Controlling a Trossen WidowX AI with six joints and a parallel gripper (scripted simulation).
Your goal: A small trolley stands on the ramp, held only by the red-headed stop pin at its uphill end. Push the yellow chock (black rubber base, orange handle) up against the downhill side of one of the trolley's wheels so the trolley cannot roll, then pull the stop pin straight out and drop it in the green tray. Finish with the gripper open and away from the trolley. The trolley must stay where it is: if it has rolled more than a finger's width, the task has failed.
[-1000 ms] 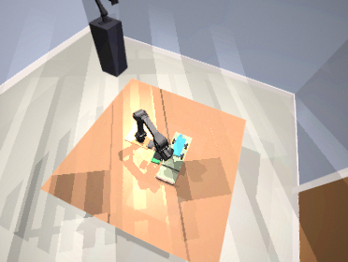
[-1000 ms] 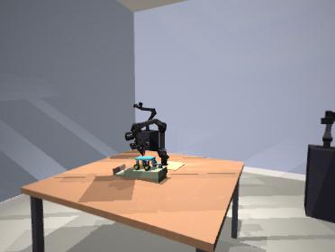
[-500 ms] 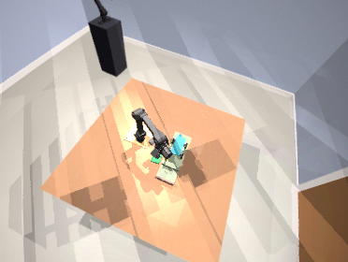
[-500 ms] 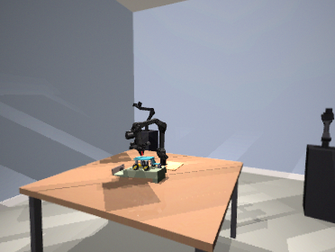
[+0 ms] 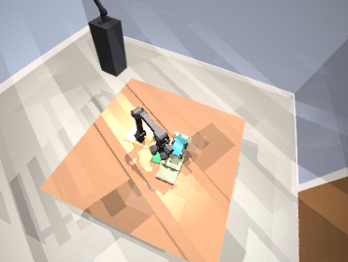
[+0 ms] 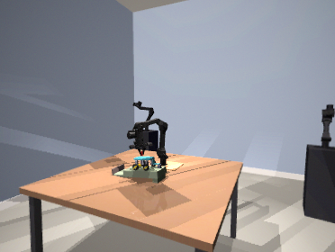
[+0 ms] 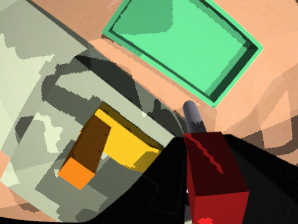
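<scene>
The red-headed stop pin lies right at my gripper tip. The rest, counted from my gripper tip: blue trolley (10 cm ahead, 10 cm to the left, 2 cm below); yellow chock (5 cm ahead, 5 cm below); green tray (3 cm behind, 14 cm below).
</scene>
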